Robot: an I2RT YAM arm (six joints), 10 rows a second.
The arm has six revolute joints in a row. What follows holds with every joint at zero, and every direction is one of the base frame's. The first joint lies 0.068 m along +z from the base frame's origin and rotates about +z. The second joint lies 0.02 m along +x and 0.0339 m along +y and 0.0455 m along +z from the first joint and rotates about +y. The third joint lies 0.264 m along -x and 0.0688 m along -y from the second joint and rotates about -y. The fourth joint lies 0.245 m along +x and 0.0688 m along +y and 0.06 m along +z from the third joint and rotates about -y. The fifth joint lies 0.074 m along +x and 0.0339 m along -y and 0.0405 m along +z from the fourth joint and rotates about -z. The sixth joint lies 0.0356 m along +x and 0.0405 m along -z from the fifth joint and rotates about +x. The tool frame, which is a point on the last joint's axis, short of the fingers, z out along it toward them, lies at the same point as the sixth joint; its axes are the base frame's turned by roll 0, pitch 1.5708 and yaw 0 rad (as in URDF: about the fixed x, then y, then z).
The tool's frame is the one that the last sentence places.
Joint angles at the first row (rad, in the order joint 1, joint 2, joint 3, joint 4, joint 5, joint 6):
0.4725, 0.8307, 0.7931, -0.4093, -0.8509, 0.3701
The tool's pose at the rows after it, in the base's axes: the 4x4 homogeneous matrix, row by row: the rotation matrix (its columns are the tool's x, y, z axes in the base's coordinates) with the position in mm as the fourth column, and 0 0 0 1 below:
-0.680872 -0.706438 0.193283 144.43; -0.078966 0.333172 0.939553 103.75; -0.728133 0.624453 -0.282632 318.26; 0 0 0 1
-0.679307 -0.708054 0.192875 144.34; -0.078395 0.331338 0.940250 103.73; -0.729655 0.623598 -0.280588 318.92; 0 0 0 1
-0.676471 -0.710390 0.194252 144.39; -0.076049 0.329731 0.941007 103.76; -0.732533 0.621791 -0.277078 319.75; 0 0 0 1
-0.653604 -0.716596 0.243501 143.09; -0.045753 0.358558 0.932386 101.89; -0.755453 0.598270 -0.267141 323.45; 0 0 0 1
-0.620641 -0.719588 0.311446 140.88; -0.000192 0.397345 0.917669 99.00; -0.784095 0.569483 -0.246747 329.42; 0 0 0 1
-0.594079 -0.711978 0.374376 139.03; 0.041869 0.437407 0.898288 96.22; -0.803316 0.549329 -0.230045 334.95; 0 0 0 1
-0.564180 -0.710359 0.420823 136.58; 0.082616 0.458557 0.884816 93.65; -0.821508 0.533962 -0.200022 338.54; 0 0 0 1
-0.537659 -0.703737 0.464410 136.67; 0.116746 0.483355 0.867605 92.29; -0.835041 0.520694 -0.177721 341.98; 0 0 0 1
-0.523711 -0.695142 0.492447 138.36; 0.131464 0.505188 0.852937 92.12; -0.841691 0.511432 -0.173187 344.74; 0 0 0 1
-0.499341 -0.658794 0.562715 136.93; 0.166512 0.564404 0.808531 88.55; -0.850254 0.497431 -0.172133 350.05; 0 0 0 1
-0.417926 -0.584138 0.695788 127.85; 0.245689 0.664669 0.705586 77.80; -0.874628 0.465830 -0.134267 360.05; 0 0 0 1
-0.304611 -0.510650 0.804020 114.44; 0.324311 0.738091 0.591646 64.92; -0.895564 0.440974 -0.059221 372.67; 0 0 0 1
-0.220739 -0.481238 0.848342 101.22; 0.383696 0.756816 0.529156 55.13; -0.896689 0.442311 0.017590 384.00; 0 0 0 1
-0.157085 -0.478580 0.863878 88.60; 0.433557 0.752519 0.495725 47.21; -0.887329 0.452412 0.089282 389.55; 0 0 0 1
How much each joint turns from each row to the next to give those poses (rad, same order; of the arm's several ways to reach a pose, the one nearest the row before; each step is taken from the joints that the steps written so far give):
0.0000, -0.0059, 0.0011, -0.0006, 0.0049, -0.0004
0.0000, -0.0004, 0.0016, 0.0009, -0.0013, 0.0002
0.0000, -0.0005, 0.0011, 0.0042, 0.0000, 0.0013
0.0000, -0.0186, -0.0015, 0.0199, 0.0443, 0.0074
0.0000, -0.0267, -0.0002, 0.0271, 0.0615, 0.0142
0.0000, -0.0211, 0.0040, 0.0156, 0.0606, 0.0143
0.0000, -0.0248, -0.0088, 0.0328, 0.0420, 0.0170
0.0000, -0.0093, -0.0014, 0.0273, 0.0431, 0.0107
0.0000, 0.0051, 0.0088, 0.0063, 0.0308, -0.0005
0.0001, -0.0127, 0.0165, -0.0183, 0.0828, 0.0035
-0.0001, -0.0580, 0.0126, -0.0168, 0.1653, 0.0071
0.0000, -0.0701, 0.0135, -0.0018, 0.1553, 0.0030
-0.0001, -0.0557, 0.0145, 0.0074, 0.0763, 0.0119
0.0000, -0.0570, -0.0051, 0.0200, 0.0370, 0.0160

